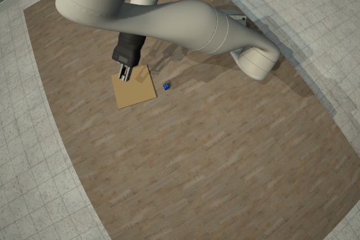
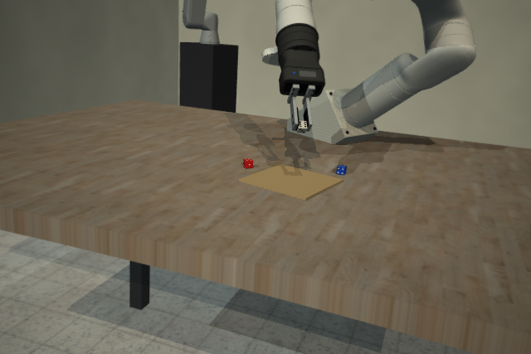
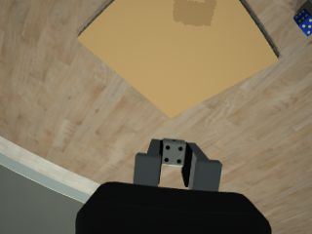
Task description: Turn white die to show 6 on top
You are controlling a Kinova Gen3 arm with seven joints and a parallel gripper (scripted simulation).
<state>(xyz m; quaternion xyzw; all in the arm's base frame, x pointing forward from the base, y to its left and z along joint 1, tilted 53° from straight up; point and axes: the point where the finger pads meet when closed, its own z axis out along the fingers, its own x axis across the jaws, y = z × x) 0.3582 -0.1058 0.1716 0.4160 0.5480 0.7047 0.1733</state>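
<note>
Now: the tan mat 12 cm below my hand, 1 cm to the right of it and 1 cm behind it. Round my hand: white die 1 cm below, 1 cm ahead; blue die 12 cm behind, 11 cm below, 4 cm to the left; red die 12 cm to the right, 11 cm below, 3 cm behind.
</note>
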